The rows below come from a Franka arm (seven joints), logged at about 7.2 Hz.
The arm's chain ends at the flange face. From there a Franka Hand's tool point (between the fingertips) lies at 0.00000 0.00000 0.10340 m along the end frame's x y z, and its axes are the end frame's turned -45 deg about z.
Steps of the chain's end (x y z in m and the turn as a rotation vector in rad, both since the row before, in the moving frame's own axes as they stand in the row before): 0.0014 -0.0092 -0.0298 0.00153 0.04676 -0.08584; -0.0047 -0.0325 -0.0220 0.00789 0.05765 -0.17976; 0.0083 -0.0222 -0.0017 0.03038 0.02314 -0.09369
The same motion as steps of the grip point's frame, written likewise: 0.0112 -0.0024 -0.0299 -0.03198 0.03415 -0.08584; 0.0247 -0.0231 -0.0222 -0.03519 0.04634 -0.17976; 0.0254 -0.0105 -0.0018 0.00512 0.03784 -0.09369
